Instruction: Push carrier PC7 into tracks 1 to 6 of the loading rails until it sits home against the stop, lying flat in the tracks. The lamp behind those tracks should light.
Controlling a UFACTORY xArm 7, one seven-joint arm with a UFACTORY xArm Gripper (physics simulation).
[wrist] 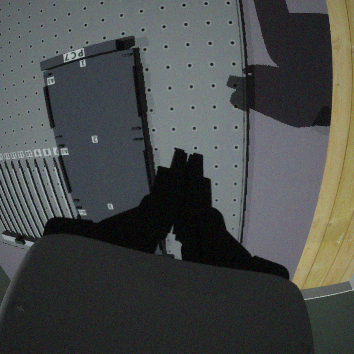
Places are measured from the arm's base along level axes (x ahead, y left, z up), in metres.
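Pixels of known places: gripper, between the fingertips: (182, 170).
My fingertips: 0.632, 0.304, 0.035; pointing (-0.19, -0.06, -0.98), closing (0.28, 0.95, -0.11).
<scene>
Ahead of a thing's pixels: the offset from my fingertips to its middle, as dx, dy, dz. "spot": to the spot under its first point. Level surfaces: height alone.
Carrier PC7 @(+0.067, -0.129, -0.126) (107, 110) is a dark blue-grey slab with a raised, labelled end bar at the top of the wrist view. Its lower part lies beside the visible numbered tracks of the loading rails @(spot: +0.117, -0.297, -0.141) (31, 190), over the place of the lowest-numbered ones. Its lower end is partly hidden by the gripper, so I cannot tell whether it touches the stop or lies fully flat. My gripper (182, 170) is shut and empty. In the view its fingertips are just right of the carrier's right long edge, over the perforated plate. The lamp behind tracks 1 to 6 does not show.
The perforated grey plate @(dz -0.141) (192, 65) extends above and right of the carrier. Its dark right edge borders a mauve surface @(dz -0.154) (280, 180), with a wooden strip (325, 200) beyond. The arm's shadow (295, 75) falls across the plate edge at the upper right.
</scene>
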